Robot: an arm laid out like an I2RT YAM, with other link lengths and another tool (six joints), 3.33 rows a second.
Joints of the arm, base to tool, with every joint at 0 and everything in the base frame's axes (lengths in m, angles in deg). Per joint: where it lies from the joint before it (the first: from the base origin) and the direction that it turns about. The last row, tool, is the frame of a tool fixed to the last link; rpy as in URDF.
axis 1: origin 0.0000 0.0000 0.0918 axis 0 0 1
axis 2: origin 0.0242 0.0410 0.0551 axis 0 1 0
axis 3: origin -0.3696 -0.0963 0.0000 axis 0 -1 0
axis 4: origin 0.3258 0.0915 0.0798 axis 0 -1 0
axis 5: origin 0.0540 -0.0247 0.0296 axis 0 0 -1
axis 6: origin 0.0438 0.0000 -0.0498 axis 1 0 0
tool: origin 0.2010 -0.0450 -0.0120 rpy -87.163 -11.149 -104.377
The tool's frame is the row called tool.
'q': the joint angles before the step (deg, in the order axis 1, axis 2, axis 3, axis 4, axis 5, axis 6). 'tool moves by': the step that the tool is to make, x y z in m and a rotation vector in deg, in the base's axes. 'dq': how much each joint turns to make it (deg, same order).
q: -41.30 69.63 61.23 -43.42 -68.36 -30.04
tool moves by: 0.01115 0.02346 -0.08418 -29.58 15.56 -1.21
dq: 26.23 0.00 0.03 0.26 43.01 0.02
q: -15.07 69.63 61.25 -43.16 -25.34 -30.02
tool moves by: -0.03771 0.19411 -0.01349 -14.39 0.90 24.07
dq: 40.83 0.63 -0.04 -0.44 21.37 4.45
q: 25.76 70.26 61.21 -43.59 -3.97 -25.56
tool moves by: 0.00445 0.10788 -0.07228 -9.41 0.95 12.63
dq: 15.89 13.85 -0.05 7.89 7.83 -1.45
